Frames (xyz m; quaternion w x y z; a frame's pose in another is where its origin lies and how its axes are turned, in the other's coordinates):
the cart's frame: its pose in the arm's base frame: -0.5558 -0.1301 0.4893 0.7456 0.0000 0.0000 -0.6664
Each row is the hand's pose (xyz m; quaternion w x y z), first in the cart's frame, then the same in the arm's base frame.
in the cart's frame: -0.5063 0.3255 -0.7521 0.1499 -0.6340 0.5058 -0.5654
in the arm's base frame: -0.2890 0.4094 -0.2628 0.2650 0.1356 -0.7996 0.5215
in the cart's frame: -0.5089 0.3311 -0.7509 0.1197 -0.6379 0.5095 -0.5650
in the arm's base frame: -0.2837 0.4126 -0.2616 0.2873 0.1361 -0.8050 0.5010
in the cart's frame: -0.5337 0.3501 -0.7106 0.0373 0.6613 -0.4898 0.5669
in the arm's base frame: -0.2676 0.4394 -0.2213 0.4056 0.1667 -0.8059 0.3978
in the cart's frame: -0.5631 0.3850 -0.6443 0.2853 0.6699 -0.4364 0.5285
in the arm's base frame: -0.2362 0.4725 -0.1550 0.5649 0.2087 -0.7718 0.2039
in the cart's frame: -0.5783 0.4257 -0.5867 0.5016 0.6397 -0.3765 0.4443
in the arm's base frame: -0.1974 0.4922 -0.0974 0.6701 0.2261 -0.7070 -0.0030
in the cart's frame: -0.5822 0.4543 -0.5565 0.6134 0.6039 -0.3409 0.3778
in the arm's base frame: -0.1695 0.4993 -0.0672 0.7091 0.2231 -0.6566 -0.1271
